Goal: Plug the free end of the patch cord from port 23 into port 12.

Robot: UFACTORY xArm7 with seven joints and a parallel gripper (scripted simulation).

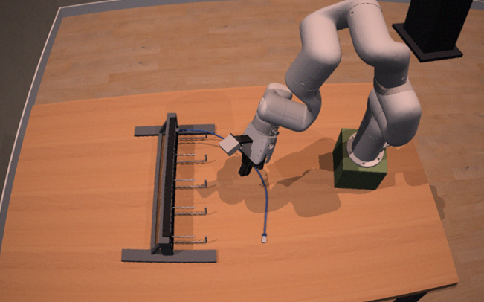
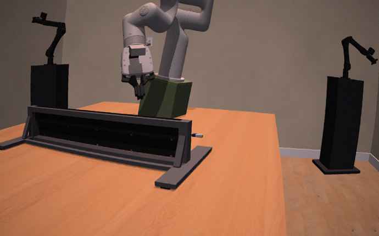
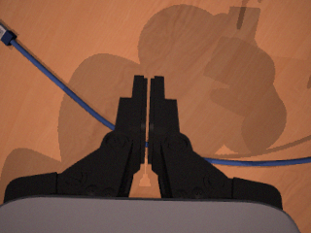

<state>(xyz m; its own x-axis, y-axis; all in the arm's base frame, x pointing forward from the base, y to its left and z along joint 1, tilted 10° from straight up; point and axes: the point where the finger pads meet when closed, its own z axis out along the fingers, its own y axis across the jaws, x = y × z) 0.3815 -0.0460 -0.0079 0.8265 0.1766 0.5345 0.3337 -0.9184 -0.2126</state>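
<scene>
The cord plug is 180 mm to the left of my hand, 120 mm below it and 10 mm behind it.
</scene>
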